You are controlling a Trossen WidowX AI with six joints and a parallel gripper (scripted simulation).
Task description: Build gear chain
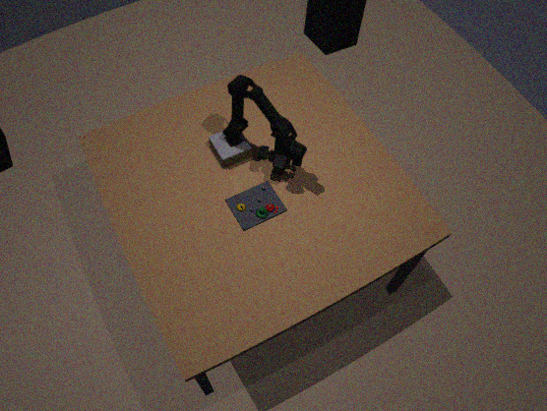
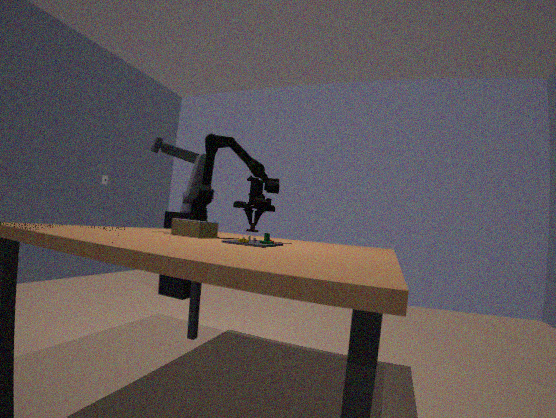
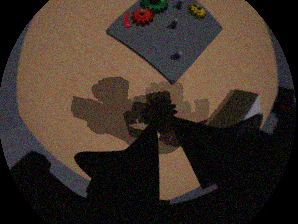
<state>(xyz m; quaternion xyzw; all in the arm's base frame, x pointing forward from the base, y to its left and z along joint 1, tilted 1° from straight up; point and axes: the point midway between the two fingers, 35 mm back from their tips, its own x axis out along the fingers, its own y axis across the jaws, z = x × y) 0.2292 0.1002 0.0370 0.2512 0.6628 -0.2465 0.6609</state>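
The yellow gear is 7 cm ahead of my gripper tip, 23 cm to the right of it and 5 cm below it. From my gripper tip the other things lie so: brown gear 1 cm below; green gear 14 cm ahead, 16 cm to the right, 5 cm below.
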